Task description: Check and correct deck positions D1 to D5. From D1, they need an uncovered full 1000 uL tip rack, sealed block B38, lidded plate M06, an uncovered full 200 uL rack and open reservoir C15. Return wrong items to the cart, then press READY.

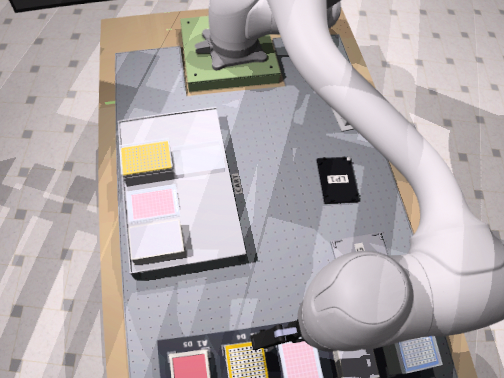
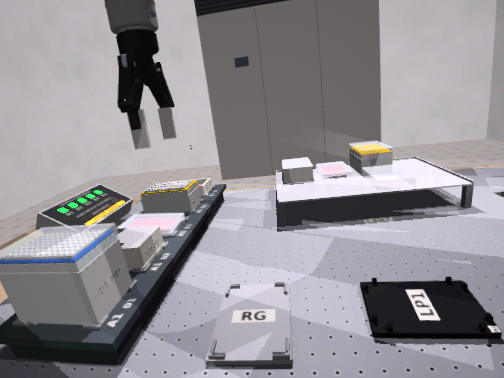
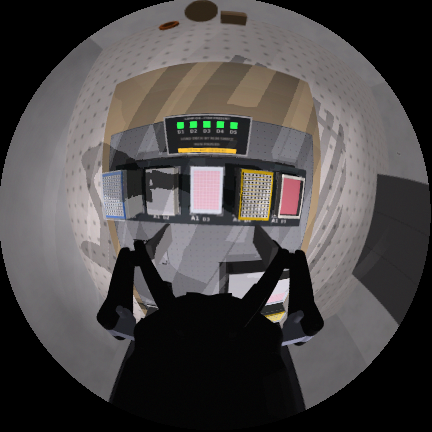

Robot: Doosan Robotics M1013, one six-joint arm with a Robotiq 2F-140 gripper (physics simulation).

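Pixels of known places: gripper, fingertip midpoint: (image 2: 158,142) (image 3: 212,233); arm's base, link origin: (image 1: 233,46).
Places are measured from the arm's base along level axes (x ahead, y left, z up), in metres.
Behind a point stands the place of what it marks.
My open, empty gripper (image 2: 154,129) (image 3: 212,240) {x 0.940, y -0.121, z 0.196 m} hangs high above the table, near the deck's inner side. The deck bears a blue-edged tip rack (image 1: 420,354) {x 1.049, y 0.136, z 0.114 m} (image 2: 65,285) (image 3: 114,195) {x 1.016, y 0.123, z 0.114 m} at D1, a pale block (image 2: 143,247) {x 0.943, y 0.053, z 0.045 m} (image 3: 162,197) {x 0.986, y 0.010, z 0.053 m} at D2, a pink plate (image 1: 300,360) {x 0.980, y -0.104, z 0.030 m} (image 3: 206,190) {x 0.989, y -0.106, z 0.030 m} at D3, a yellow-edged rack (image 1: 246,361) {x 0.950, y -0.225, z 0.075 m} (image 2: 171,198) {x 0.959, y -0.183, z 0.052 m} (image 3: 256,195) {x 0.972, y -0.229, z 0.071 m} at D4 and a red-filled reservoir (image 1: 190,367) {x 0.928, y -0.346, z 0.026 m} (image 3: 290,196) {x 0.956, y -0.355, z 0.026 m} at D5. Whether the D1 rack has a clear cover is hard to tell. The panel (image 2: 75,215) {x 1.131, y -0.066, z 0.076 m} (image 3: 172,142) {x 1.120, y -0.038, z 0.069 m} shows green lamps D1 to D5 and a yellow bar (image 3: 207,150) {x 1.089, y -0.120, z 0.058 m}.
The cart (image 1: 215,220) {x 0.597, y -0.205, z 0.021 m} (image 2: 335,192) {x 0.561, y -0.172, z 0.021 m} holds a yellow rack (image 1: 146,157) (image 2: 371,159), a pink plate (image 1: 154,203) {x 0.520, y -0.346, z 0.038 m} (image 2: 334,169) {x 0.520, y -0.322, z 0.038 m}, a white block (image 1: 156,240) {x 0.629, y -0.357, z 0.063 m} (image 2: 297,171) {x 0.631, y -0.296, z 0.052 m} and a clear flat piece (image 1: 200,159) {x 0.428, y -0.204, z 0.047 m}. Holders LP1 (image 1: 340,192) {x 0.582, y 0.160, z -0.029 m} (image 2: 465,300) {x 0.483, y 0.174, z -0.029 m} and RG (image 2: 252,342) {x 0.769, y 0.197, z -0.031 m} lie on the table.
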